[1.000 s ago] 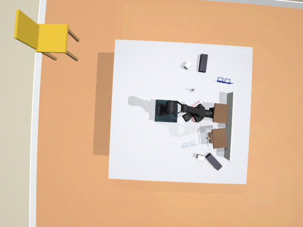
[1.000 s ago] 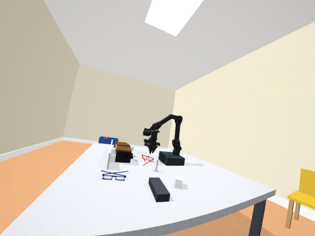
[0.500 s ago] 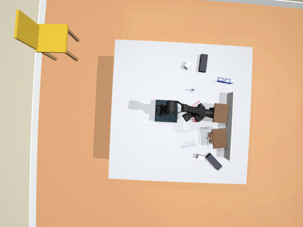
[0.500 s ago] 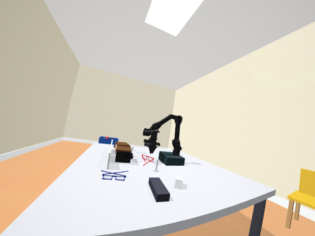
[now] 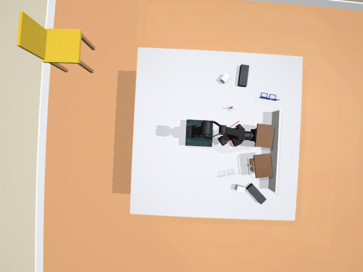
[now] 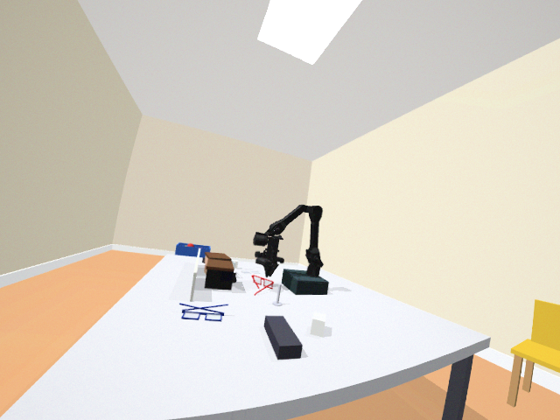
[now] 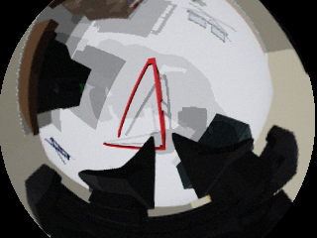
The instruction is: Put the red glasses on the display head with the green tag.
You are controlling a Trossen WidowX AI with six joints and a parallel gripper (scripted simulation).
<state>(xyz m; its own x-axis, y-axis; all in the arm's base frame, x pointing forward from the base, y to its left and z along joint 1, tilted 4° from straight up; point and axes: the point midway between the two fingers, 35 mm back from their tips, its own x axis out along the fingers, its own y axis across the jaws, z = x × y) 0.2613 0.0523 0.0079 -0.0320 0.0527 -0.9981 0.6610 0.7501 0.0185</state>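
Right now the upright pin is 21 cm to the left of my gripper tip, 3 cm below it and 2 cm behind it. Also, from my gripper tip: grey panel 37 cm ahead, 3 cm to the right; then dark-faced display head 22 cm ahead, 5 cm to the left; then skin-toned display head 26 cm ahead, 17 cm to the right.
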